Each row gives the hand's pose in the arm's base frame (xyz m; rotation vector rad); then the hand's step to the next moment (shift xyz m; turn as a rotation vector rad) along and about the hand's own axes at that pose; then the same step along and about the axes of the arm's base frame.
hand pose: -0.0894 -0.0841 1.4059 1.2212 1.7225 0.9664
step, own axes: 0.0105 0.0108 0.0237 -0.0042 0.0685 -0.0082
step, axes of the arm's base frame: 0.0231 0.0159 -0.0013 0.0176 0.0115 0.0658
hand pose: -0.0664 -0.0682 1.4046 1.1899 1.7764 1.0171
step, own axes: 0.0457 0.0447 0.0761 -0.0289 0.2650 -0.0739
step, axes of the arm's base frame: 0.0707 0.0698 0.0030 0.0338 0.0241 0.2735
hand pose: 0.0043 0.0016 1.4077 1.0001 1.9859 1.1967
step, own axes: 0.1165 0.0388 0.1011 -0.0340 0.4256 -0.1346
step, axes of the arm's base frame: 0.0299 0.1550 -0.0194 0.0351 0.0420 0.4443
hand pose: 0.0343 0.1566 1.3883 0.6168 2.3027 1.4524
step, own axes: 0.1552 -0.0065 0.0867 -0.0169 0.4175 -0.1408
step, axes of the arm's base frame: -0.0884 0.1457 -0.0511 0.0161 0.0433 0.4385
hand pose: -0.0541 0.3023 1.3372 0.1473 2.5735 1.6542
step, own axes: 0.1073 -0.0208 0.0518 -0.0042 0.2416 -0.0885
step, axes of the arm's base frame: -0.1012 0.0514 -0.0419 0.0030 0.0194 0.2566
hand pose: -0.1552 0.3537 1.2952 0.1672 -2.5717 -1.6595
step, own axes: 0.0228 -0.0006 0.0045 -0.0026 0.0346 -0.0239
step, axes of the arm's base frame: -0.0231 0.0008 -0.0023 0.0038 -0.0071 0.0414
